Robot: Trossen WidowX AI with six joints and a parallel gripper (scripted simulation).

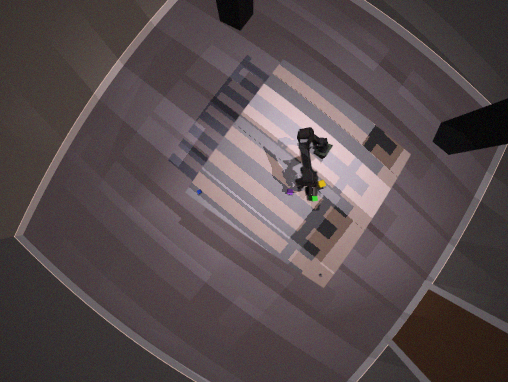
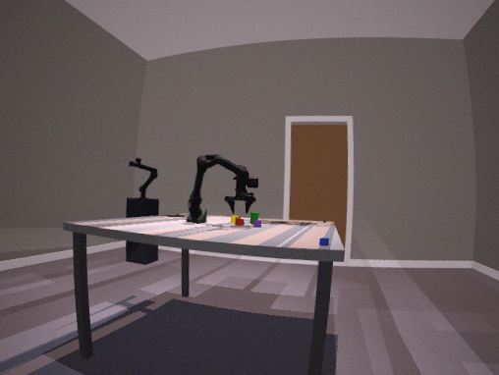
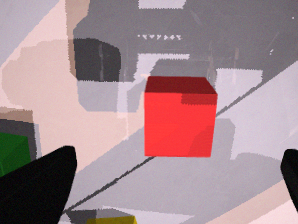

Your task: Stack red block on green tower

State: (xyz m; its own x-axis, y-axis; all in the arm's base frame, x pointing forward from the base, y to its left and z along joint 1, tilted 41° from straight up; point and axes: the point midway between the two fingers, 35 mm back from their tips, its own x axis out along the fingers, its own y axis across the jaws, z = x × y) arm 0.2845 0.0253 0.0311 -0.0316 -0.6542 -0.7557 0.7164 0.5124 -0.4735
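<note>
My gripper tip is now 50 mm above the red block. From my gripper tip the other things lie so: purple block: 110 mm ahead, 50 mm below, 40 mm to the right; then yellow block: 130 mm to the left, 60 mm behind, 50 mm below; then blue block: 600 mm to the right, 460 mm ahead, 60 mm below.
</note>
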